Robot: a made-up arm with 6 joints.
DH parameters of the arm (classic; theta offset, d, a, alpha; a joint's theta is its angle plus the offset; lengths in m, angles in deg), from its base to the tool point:
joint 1: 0 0.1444 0 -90
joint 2: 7.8 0 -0.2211 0
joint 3: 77.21 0 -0.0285 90
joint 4: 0 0.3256 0 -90
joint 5: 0 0 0.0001 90
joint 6: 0 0.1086 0 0
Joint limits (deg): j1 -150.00..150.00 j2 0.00..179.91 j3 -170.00..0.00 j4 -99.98..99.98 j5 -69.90..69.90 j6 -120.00..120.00
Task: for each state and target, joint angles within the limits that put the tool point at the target. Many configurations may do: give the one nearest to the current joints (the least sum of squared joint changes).
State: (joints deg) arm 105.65 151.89 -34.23 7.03 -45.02 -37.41
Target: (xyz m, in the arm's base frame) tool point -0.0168 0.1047 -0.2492
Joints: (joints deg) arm 104.14 169.72 -45.07 7.46 -41.20 -37.41
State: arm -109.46 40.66 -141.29 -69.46 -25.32 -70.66
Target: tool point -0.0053 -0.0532 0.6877
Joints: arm -116.47 38.50 -91.02 -71.10 -10.69 -70.66
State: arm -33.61 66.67 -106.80 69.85 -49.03 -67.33
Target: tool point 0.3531 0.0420 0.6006
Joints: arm 15.70 83.26 -105.18 66.38 -33.71 -67.33
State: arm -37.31 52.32 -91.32 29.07 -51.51 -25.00
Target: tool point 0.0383 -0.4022 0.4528
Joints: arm -77.52 82.90 -76.97 37.15 -49.11 -25.00
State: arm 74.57 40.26 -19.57 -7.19 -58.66 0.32
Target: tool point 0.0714 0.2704 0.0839
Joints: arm 73.32 75.00 -13.04 -6.86 -45.29 0.32
